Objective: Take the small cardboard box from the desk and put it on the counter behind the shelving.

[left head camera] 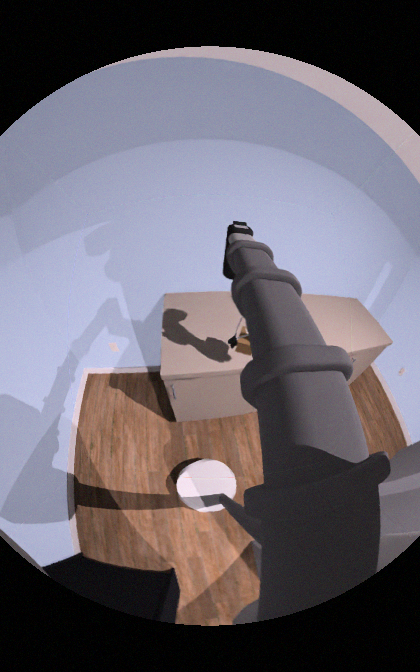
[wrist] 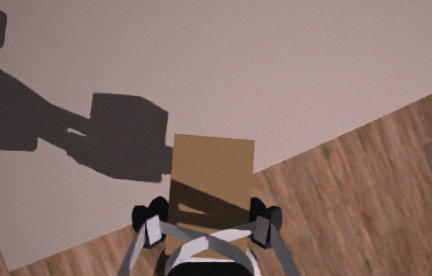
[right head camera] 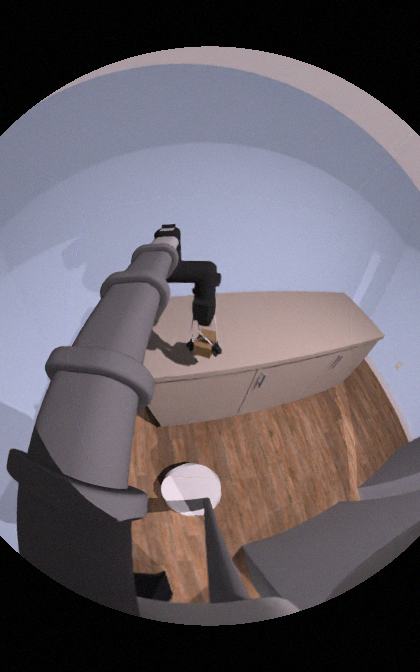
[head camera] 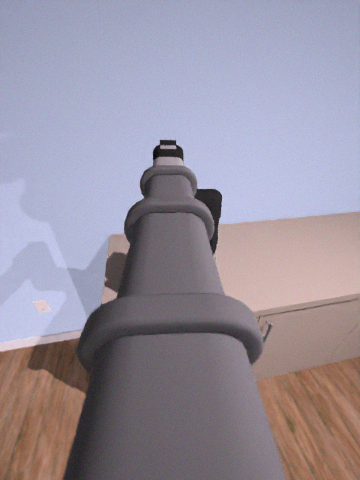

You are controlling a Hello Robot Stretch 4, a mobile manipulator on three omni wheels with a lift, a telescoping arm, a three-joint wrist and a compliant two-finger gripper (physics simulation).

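Frame: origin at the robot's base, x ahead, y left, z up, level; millimetres.
Seen in the pictures: gripper, between the fingertips: (wrist: 207, 213).
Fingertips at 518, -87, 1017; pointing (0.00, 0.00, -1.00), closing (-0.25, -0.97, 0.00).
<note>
A point is followed by its place in that frame, as x, y, z.
The small cardboard box (left head camera: 244, 346) (right head camera: 207, 335) (wrist: 212, 160) @[566, -103, 1066] is held between the two fingertips of my gripper (right head camera: 203, 347) (wrist: 207, 213) @[518, -87, 1017], which is shut on it. The box hangs over the left part of the beige counter (head camera: 300, 265) @[783, -601, 884] (left head camera: 200, 310) (right head camera: 280, 320) (wrist: 300, 75) @[650, -263, 883], near its front edge. Its shadow lies on the top beside it, to the left in the wrist view; whether its underside touches the top I cannot tell. In the head camera view the arm hides the box and the fingertips. The desk cannot be made out.
The counter stands against the blue wall (head camera: 175, 75) @[1129, -34, 1577], with door handles (right head camera: 260, 380) on its front. A round white object (left head camera: 206, 485) (right head camera: 191, 490) stands on the wooden floor in front. A dark block-like object (left head camera: 115, 585) is at the lower left. The arm (head camera: 170, 260) @[199, 0, 1438] stretches over the counter's left end.
</note>
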